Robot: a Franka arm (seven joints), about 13 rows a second.
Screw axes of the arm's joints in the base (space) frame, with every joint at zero. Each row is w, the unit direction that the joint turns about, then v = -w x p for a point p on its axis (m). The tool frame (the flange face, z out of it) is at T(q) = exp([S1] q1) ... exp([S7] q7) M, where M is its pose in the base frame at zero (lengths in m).
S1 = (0, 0, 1, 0, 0, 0)
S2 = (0, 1, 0, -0.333, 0, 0)
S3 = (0, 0, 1, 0, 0, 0)
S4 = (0, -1, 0, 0.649, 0, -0.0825)
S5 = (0, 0, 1, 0, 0, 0)
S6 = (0, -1, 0, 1.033, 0, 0)
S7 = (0, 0, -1, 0, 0.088, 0)
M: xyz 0.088 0 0.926 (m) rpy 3.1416 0 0 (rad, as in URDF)
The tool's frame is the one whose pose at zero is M.
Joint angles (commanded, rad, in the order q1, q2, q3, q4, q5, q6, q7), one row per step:
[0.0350, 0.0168, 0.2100, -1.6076, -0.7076, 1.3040, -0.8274]
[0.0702, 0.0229, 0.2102, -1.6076, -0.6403, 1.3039, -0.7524]
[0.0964, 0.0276, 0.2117, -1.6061, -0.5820, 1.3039, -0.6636]
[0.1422, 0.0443, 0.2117, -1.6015, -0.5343, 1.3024, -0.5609]
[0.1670, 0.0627, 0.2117, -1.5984, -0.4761, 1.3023, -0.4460]
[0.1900, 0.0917, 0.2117, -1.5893, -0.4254, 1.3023, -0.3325]
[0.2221, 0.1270, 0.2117, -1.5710, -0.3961, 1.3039, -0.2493]
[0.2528, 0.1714, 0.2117, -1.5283, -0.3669, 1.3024, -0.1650]
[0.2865, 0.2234, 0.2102, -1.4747, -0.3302, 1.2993, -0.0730]
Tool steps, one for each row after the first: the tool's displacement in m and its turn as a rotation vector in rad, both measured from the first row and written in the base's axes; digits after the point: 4 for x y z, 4 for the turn. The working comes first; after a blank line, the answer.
Tool pose at each row, in the base's axes (x y z in m, rotation vector in rad; the steps are taken from these numbers as rounded here):
[0.5314, 0.0472, 0.6103, 2.1801, 1.1815, -0.6462]
[0.5290, 0.0724, 0.6018, 2.2441, 1.1739, -0.6010]
[0.5260, 0.0928, 0.5958, 2.3134, 1.1327, -0.5568]
[0.5235, 0.1221, 0.5856, 2.3670, 1.0890, -0.5208]
[0.5223, 0.1418, 0.5736, 2.4462, 1.0091, -0.4986]
[0.5237, 0.1605, 0.5592, 2.5161, 0.9211, -0.4906]
[0.5259, 0.1826, 0.5464, 2.5511, 0.8705, -0.4842]
[0.5309, 0.2051, 0.5388, 2.5930, 0.8115, -0.4662]
[0.5362, 0.2301, 0.5306, 2.6430, 0.7438, -0.4516]

[-0.0024, 0.0252, -0.0085, 0.0541, -0.0257, -0.0240]
[-0.0054, 0.0456, -0.0145, 0.0973, -0.0610, -0.0683]
[-0.0079, 0.0749, -0.0247, 0.1270, -0.0927, -0.1083]
[-0.0091, 0.0946, -0.0367, 0.1604, -0.1221, -0.1830]
[-0.0077, 0.1133, -0.0511, 0.1831, -0.1445, -0.2609]
[-0.0055, 0.1354, -0.0639, 0.1936, -0.1587, -0.3029]
[-0.0005, 0.1579, -0.0715, 0.2100, -0.1811, -0.3500]
[0.0048, 0.1829, -0.0797, 0.2310, -0.2011, -0.4063]

